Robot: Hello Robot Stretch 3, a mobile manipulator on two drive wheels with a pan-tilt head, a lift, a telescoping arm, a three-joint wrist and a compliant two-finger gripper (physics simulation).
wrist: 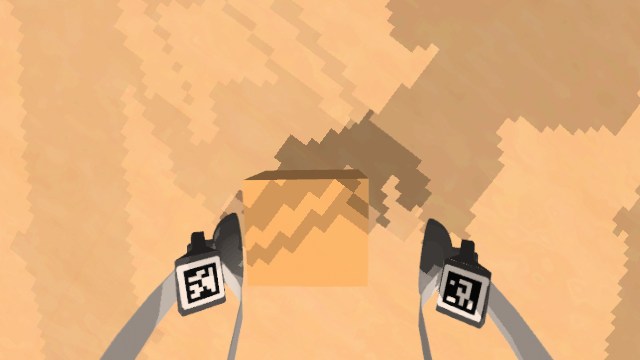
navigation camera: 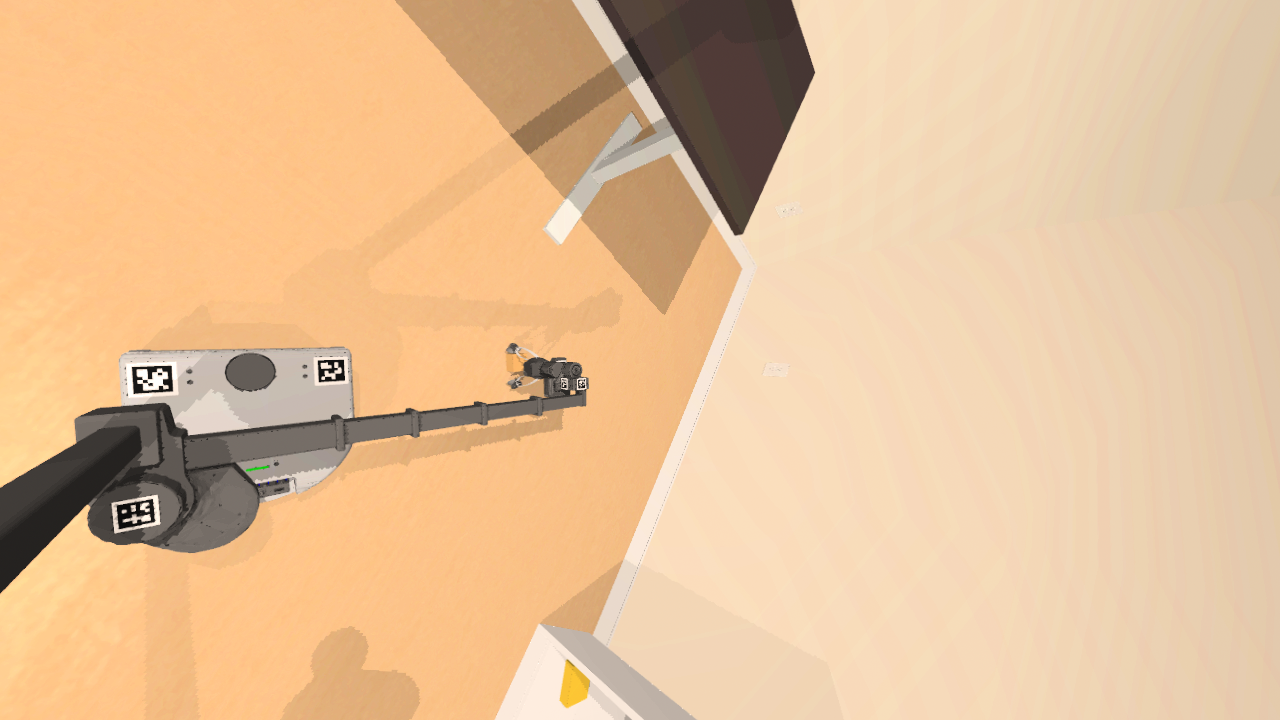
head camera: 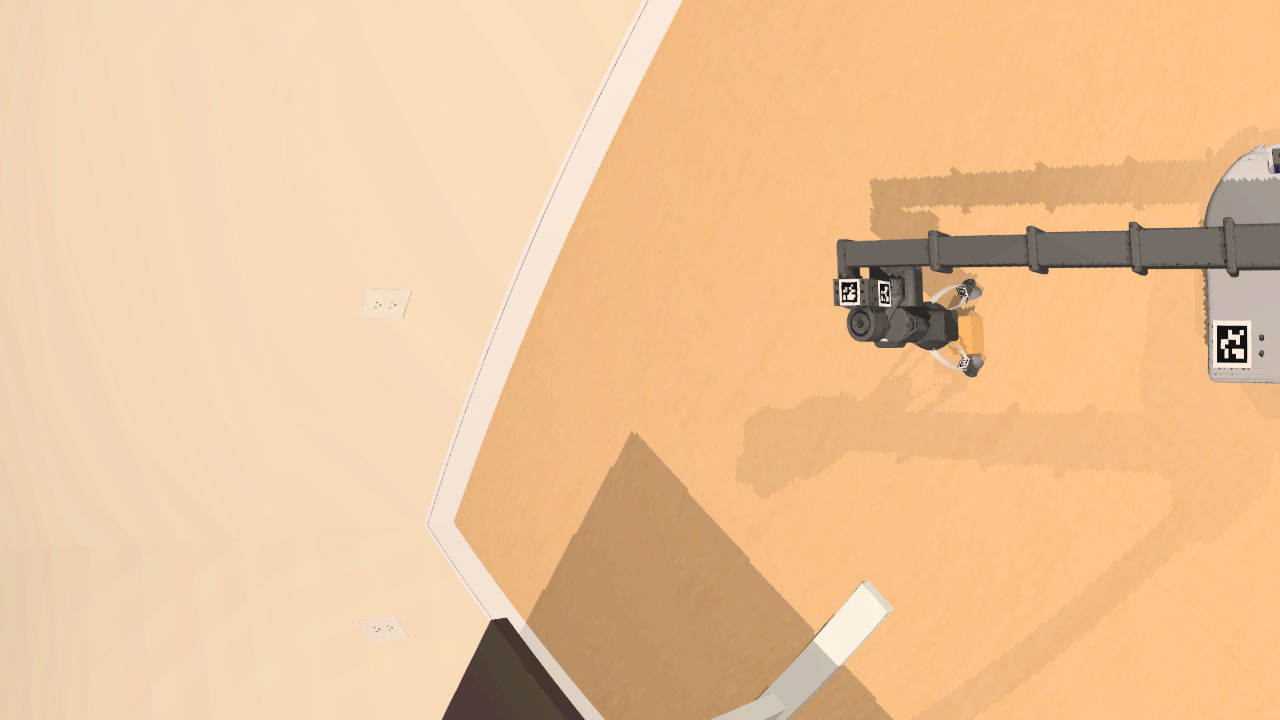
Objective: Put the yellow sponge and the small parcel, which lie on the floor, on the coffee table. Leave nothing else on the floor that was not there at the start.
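Places are measured from the robot's base along level axes (x left, y back, z up), in centimetres.
Pixels of known places: gripper, fingertip midpoint: [wrist: 330,242] [navigation camera: 510,365] [head camera: 976,328]; robot's base, link origin: [navigation camera: 250,370].
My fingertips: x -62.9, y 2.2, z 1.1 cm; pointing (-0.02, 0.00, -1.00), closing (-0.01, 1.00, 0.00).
Ahead of a thing's pixels: the offset from my fingertips to its top centre.
The small parcel @(dx -1.6, dy -1.2, dz +3.9 cm) [head camera: 973,338] [navigation camera: 514,361] [wrist: 307,250], a plain orange-tan box, is on the floor between the fingers of my gripper [head camera: 972,326] [navigation camera: 513,365] [wrist: 330,242]. The gripper is open, low over the floor and pointing back toward my base. In the wrist view the parcel is close beside the left finger, and a wider gap separates it from the right finger. Whether the left finger touches it is unclear. I cannot identify the yellow sponge on the floor or the coffee table in these views.
A dark panel [head camera: 510,685] [navigation camera: 725,98] and a white leg frame [head camera: 845,626] [navigation camera: 572,210] stand near the wall corner. A white furniture unit [navigation camera: 617,667] with a yellow item @(dx -16.1, dy +113.4, dz +13.4 cm) [navigation camera: 573,685] is at the navigation view's bottom. My extended arm [head camera: 1083,248] [navigation camera: 375,429] reaches out from my base [head camera: 1239,295] [navigation camera: 214,407].
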